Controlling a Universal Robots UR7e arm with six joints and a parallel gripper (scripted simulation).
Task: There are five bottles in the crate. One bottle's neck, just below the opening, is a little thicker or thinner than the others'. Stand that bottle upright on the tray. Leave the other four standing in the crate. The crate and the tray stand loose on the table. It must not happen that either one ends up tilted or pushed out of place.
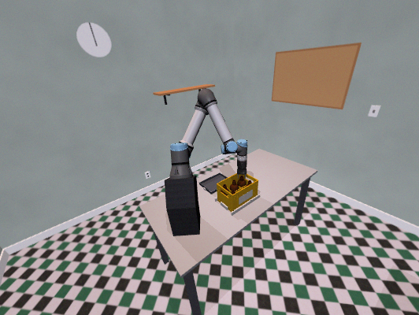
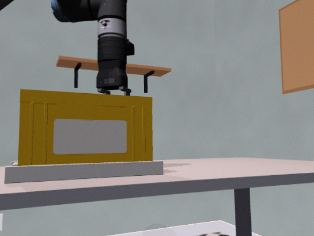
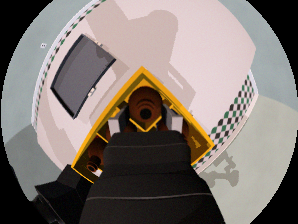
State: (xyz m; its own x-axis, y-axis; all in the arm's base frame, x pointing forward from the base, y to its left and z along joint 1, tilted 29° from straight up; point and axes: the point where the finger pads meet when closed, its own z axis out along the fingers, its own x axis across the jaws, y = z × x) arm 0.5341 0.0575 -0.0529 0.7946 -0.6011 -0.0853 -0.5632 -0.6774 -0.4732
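The brown bottle is 8 cm below my hand. Also, from my hand: dark tray (22 cm to the left, 15 cm below, 13 cm behind); then crate (8 cm below, 8 cm behind, 6 cm to the right).
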